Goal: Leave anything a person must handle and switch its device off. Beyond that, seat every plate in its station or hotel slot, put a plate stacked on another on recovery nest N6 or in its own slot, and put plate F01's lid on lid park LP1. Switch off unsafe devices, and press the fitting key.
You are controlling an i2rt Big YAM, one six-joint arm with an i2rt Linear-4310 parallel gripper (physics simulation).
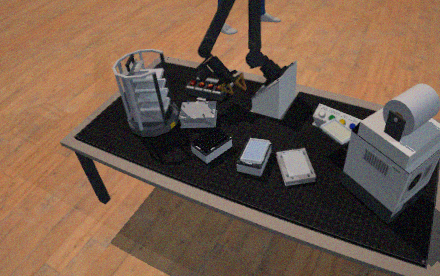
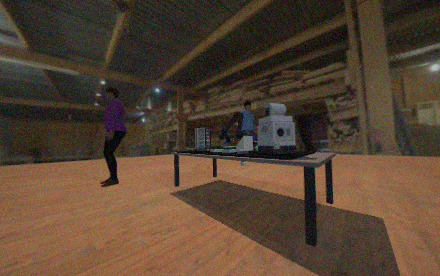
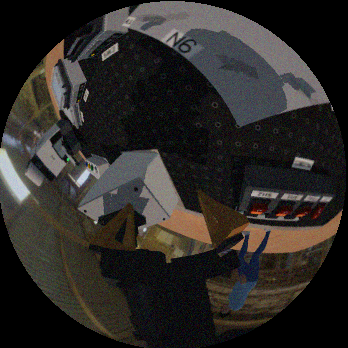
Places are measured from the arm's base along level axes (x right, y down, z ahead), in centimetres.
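Where they show: gripper, fingertip midpoint: [image 1: 239, 91] [image 2: 232, 145] [image 3: 162, 199]; arm's base, origin of the base link: [image 1: 276, 77] [image 2: 244, 140].
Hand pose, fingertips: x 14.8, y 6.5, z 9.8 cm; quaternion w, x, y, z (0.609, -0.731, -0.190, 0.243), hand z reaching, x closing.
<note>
Each offset is from my fingertips to the centre of the thing.
My gripper [image 1: 234, 85] [image 3: 162, 199] is open and empty, low beside the SH2 end of the mains switch strip {dx +21.2, dy +5.3, dz -5.3 cm} [image 1: 204, 86] [image 3: 287, 199]. Several of its red switches glow orange; their exact positions are unclear. The pale recovery nest N6 {dx +12.2, dy +4.2, dz +17.9 cm} [image 1: 198, 115] [image 3: 215, 55] shows no plate. A black-topped block {dx -4.3, dy +1.8, dz +32.5 cm} [image 1: 212, 143] is at station SH2. A pale blue plate {dx -24.1, dy +1.3, dz +30.9 cm} [image 1: 255, 149] sits on a white station, apparently slightly askew. A flat white unit {dx -40.0, dy +5.0, dz +27.1 cm} [image 1: 296, 164] lies right of it. The plate hotel {dx +31.8, dy -9.3, dz +27.8 cm} [image 1: 150, 95] holds shelves; its contents are unclear. Plate F01 and LP1 cannot be identified.
The wedge-shaped arm base [image 1: 275, 97] [image 3: 132, 182] stands right of the switch strip. A panel with coloured keys {dx -48.0, dy +3.8, dz -3.9 cm} [image 1: 325, 115] and a pale tilted pad {dx -51.3, dy -3.8, dz +11.2 cm} [image 1: 337, 131] stand beside the large white machine {dx -74.7, dy -14.8, dz +23.2 cm} [image 1: 382, 157] [image 2: 277, 132]. Two people [image 2: 114, 117] [image 2: 246, 120] stand around the table.
</note>
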